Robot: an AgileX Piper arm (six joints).
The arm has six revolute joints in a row. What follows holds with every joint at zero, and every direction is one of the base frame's. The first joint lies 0.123 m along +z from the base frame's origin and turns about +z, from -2.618 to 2.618 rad. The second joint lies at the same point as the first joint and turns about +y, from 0 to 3.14 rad. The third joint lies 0.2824 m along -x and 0.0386 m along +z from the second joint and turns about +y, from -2.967 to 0 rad. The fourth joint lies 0.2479 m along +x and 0.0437 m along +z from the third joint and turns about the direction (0.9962, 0, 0.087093), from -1.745 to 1.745 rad. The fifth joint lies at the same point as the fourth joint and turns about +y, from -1.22 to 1.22 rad. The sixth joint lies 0.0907 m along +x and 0.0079 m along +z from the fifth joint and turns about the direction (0.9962, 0, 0.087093), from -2.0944 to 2.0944 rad. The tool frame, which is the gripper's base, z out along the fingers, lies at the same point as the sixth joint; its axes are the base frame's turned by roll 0, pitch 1.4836 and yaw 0 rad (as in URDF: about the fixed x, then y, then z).
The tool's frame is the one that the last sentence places.
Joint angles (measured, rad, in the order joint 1, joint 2, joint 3, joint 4, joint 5, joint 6), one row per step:
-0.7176 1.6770 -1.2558 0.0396 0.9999 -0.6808
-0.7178 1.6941 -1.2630 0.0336 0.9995 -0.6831
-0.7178 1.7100 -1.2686 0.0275 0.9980 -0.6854
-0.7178 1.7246 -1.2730 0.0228 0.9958 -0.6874
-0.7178 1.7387 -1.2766 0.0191 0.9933 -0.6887
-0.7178 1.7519 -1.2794 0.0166 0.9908 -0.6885
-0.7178 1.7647 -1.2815 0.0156 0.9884 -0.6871
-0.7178 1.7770 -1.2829 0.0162 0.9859 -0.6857
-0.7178 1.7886 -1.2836 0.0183 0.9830 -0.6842
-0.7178 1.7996 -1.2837 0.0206 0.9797 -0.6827
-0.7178 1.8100 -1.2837 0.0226 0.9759 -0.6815
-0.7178 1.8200 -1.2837 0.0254 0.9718 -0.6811
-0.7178 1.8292 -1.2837 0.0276 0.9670 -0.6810
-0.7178 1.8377 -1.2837 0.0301 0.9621 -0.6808
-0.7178 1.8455 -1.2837 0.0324 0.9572 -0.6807
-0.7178 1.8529 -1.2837 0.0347 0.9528 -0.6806
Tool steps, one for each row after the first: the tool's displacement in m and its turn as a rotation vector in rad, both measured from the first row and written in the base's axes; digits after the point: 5 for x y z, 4 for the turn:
0.00211 -0.00254 -0.00384 0.0015 0.0112 0.0040
0.00399 -0.00481 -0.00773 0.0026 0.0219 0.0083
0.00571 -0.00679 -0.01152 0.0042 0.0311 0.0119
0.00732 -0.00857 -0.01539 0.0066 0.0395 0.0144
0.00879 -0.01011 -0.01919 0.0101 0.0470 0.0152
0.01018 -0.01143 -0.02307 0.0151 0.0536 0.0142
0.01150 -0.01252 -0.02697 0.0214 0.0594 0.0127
0.01274 -0.01340 -0.03082 0.0284 0.0639 0.0105
0.01387 -0.01416 -0.03462 0.0352 0.0681 0.0082
0.01493 -0.01489 -0.03825 0.0412 0.0717 0.0062
0.01600 -0.01555 -0.04174 0.0470 0.0744 0.0047
0.01701 -0.01622 -0.04496 0.0514 0.0764 0.0036
0.01798 -0.01683 -0.04793 0.0555 0.0777 0.0023
0.01888 -0.01740 -0.05066 0.0590 0.0785 0.0011
0.01970 -0.01790 -0.05326 0.0625 0.0794 -0.0001

